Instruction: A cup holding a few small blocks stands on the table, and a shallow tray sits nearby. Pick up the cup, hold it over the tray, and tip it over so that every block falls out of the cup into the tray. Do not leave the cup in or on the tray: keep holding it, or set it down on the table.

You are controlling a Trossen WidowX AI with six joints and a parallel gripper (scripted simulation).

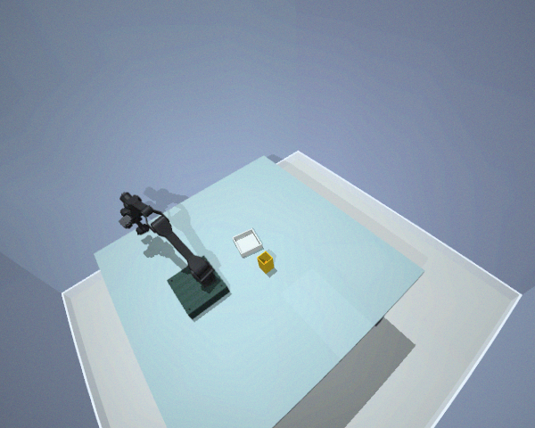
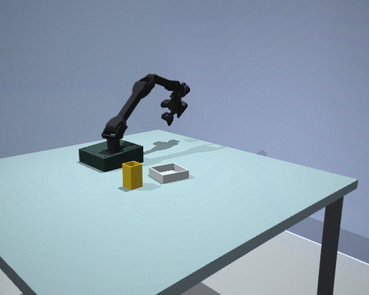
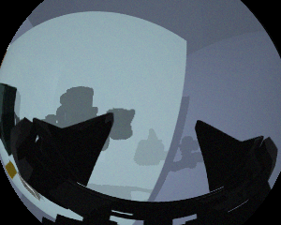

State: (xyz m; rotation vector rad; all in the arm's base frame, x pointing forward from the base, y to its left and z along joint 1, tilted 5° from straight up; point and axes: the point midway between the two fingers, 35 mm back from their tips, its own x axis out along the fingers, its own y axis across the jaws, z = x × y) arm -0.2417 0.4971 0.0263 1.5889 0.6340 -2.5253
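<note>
The yellow square cup is 550 mm ahead of my gripper tip, 560 mm to the right of it and 90 mm below it.
</note>
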